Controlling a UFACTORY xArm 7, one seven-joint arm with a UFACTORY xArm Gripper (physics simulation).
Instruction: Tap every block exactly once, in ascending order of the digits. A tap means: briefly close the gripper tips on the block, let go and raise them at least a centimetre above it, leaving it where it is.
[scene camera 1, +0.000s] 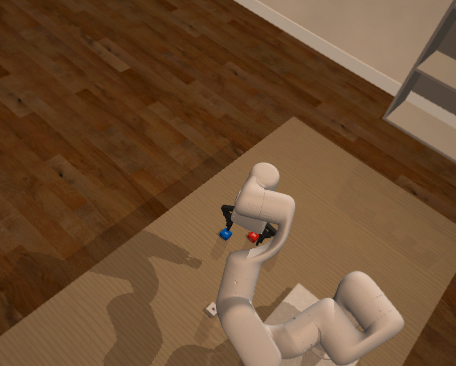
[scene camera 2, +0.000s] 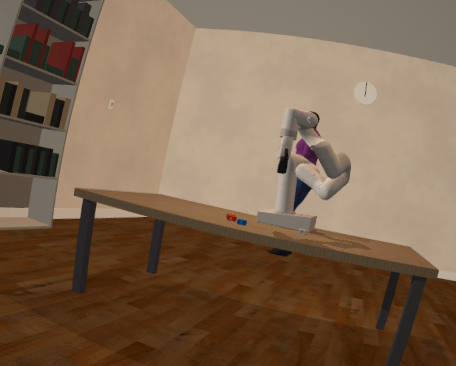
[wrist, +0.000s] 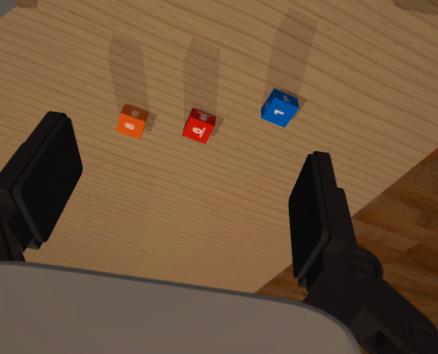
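A blue block (scene camera 1: 225, 234) (scene camera 2: 242, 222) (wrist: 280, 108) shows a 1. A red block (scene camera 1: 253, 237) (scene camera 2: 233, 218) (wrist: 199, 126) shows what looks like an underlined 6. An orange block (scene camera 2: 228, 216) (wrist: 132, 121) shows an 8; in scene camera 1 it is hidden behind the arm. A white block (scene camera 1: 211, 309) (scene camera 2: 302, 231) lies apart from them, its digit too small to read. My gripper (scene camera 1: 244, 236) (scene camera 2: 282, 170) (wrist: 188, 158) is open and empty, high above the table. In the wrist view the three coloured blocks lie beyond the fingertips, the blue one towards the right finger.
The blocks lie on the wooden table (scene camera 1: 305, 165) (scene camera 2: 165, 205). My white base (scene camera 2: 286, 220) stands on it, near the white block in scene camera 2. A person in a purple top (scene camera 2: 306, 151) stands behind the arm. A bookshelf (scene camera 2: 67, 122) stands beyond the table.
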